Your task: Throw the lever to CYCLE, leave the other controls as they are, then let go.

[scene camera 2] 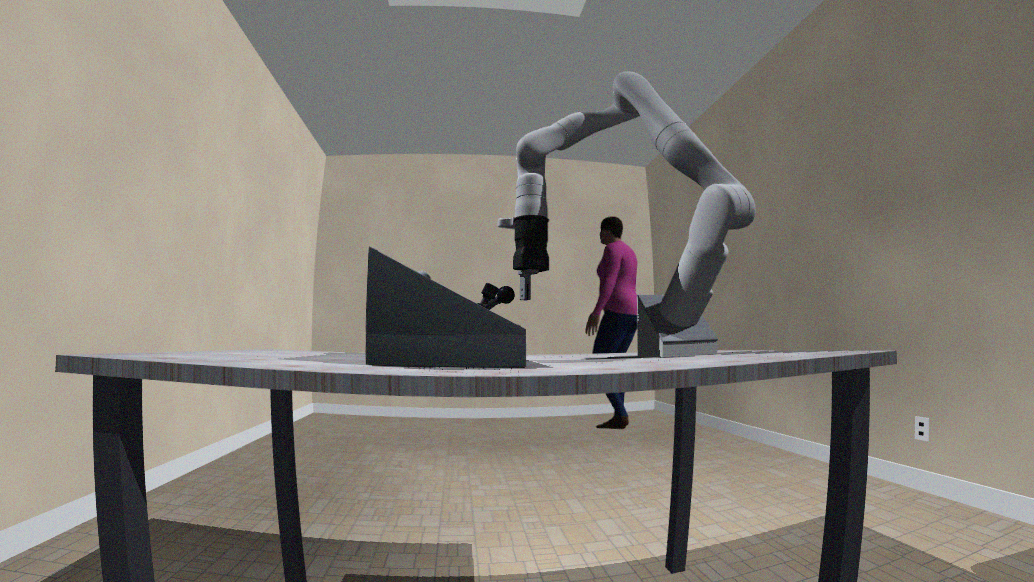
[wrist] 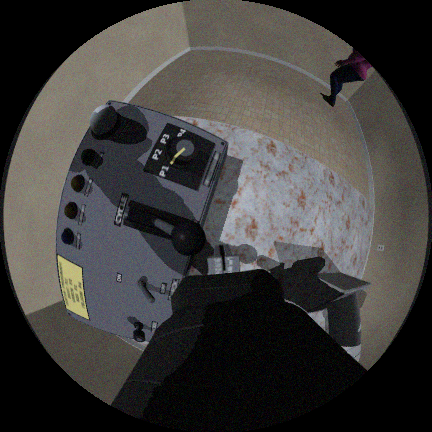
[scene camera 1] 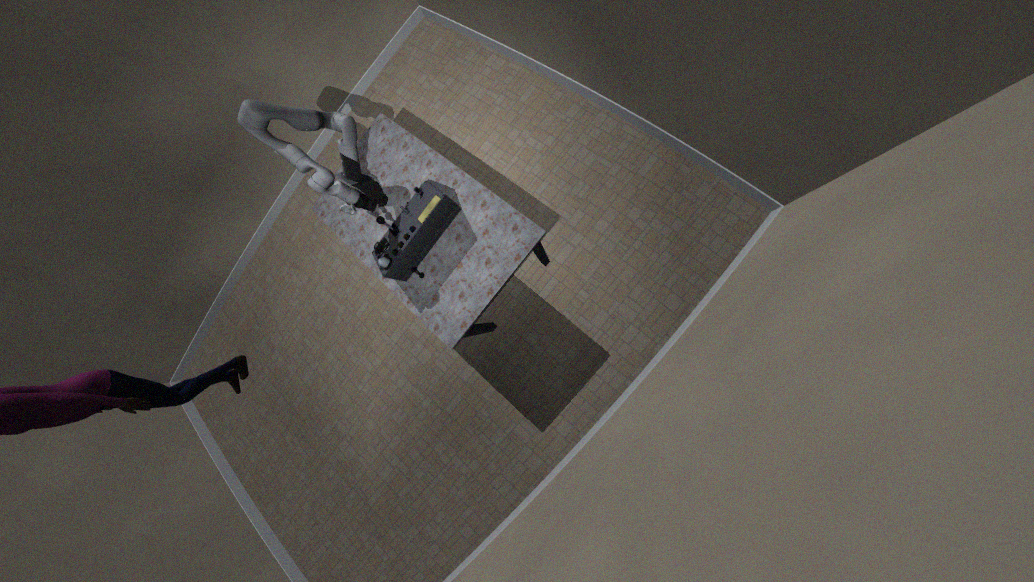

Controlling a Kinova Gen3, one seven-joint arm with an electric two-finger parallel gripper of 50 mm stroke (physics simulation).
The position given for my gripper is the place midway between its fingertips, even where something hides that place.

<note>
I see my gripper (scene camera 2: 525, 299) and a dark grey control console (wrist: 119, 178).
My gripper shows as well in the wrist view (wrist: 221, 252).
</note>
